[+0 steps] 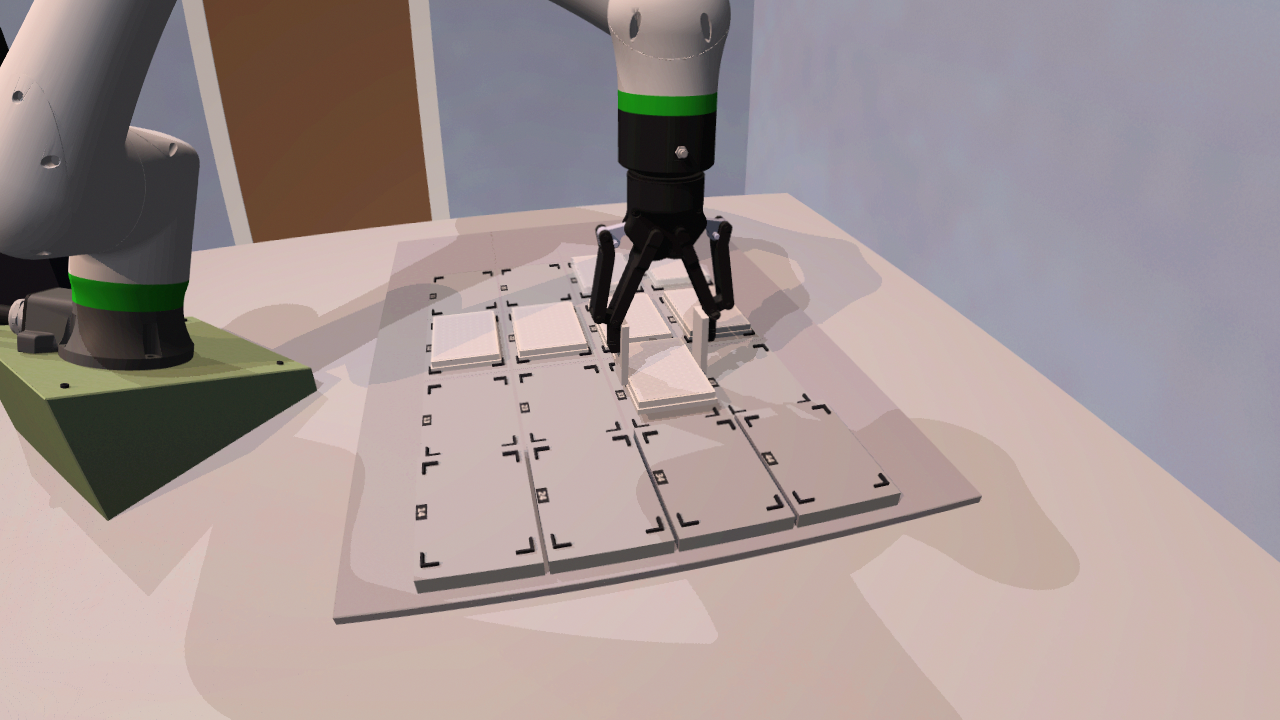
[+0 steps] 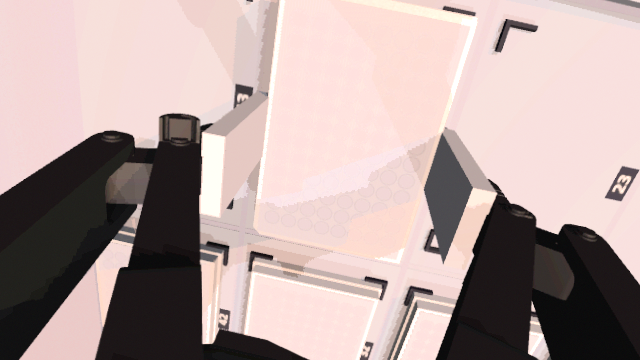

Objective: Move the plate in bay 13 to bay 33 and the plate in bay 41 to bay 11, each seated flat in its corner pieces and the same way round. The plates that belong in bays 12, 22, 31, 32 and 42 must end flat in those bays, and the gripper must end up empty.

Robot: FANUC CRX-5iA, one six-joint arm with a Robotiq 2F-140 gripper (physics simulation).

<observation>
my gripper: image 1; image 2
same spot on bay 23: (image 2: 544, 119) = (image 1: 578, 413)
same spot on my gripper: (image 2: 66, 213) = (image 1: 719, 274)
</observation>
